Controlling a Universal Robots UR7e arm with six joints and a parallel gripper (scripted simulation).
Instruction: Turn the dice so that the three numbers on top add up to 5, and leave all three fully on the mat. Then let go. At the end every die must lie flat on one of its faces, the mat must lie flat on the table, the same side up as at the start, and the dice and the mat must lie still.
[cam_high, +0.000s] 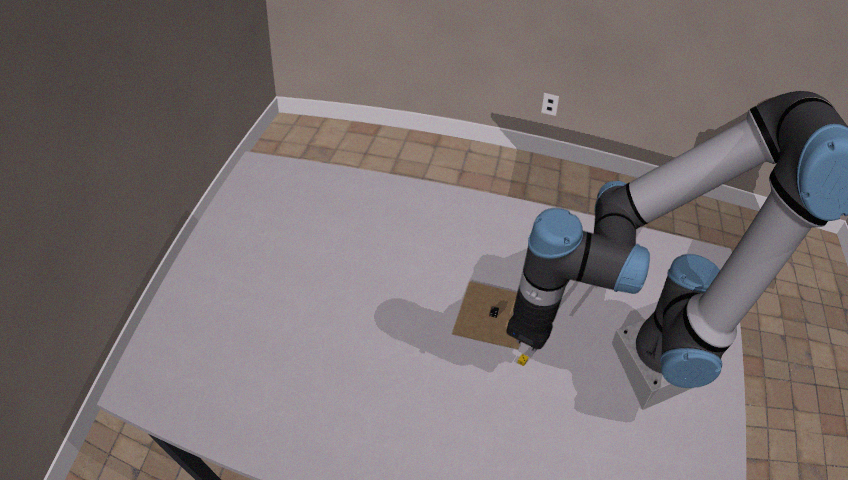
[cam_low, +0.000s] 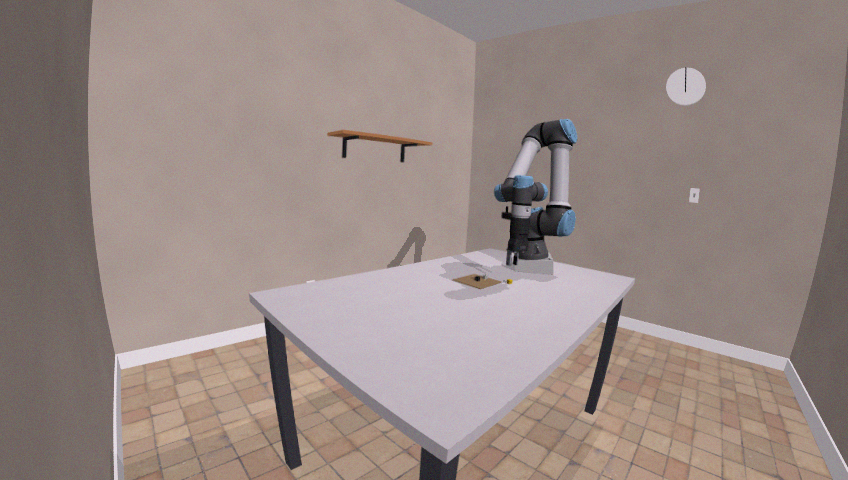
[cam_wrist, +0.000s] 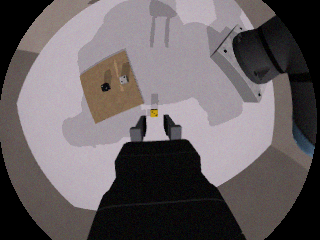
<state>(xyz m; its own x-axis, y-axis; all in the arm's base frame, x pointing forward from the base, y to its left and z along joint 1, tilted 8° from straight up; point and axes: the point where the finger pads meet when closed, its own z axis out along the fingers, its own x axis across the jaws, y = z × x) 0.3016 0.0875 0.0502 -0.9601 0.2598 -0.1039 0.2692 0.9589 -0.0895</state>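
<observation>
Now: hand 90 mm above the yellow die. Round my hand: mat 90 mm ahead, 100 mm to the right, 90 mm below; black die 90 mm ahead, 100 mm to the right, 80 mm below; white die 40 mm ahead, 90 mm to the right, 80 mm below.
</observation>
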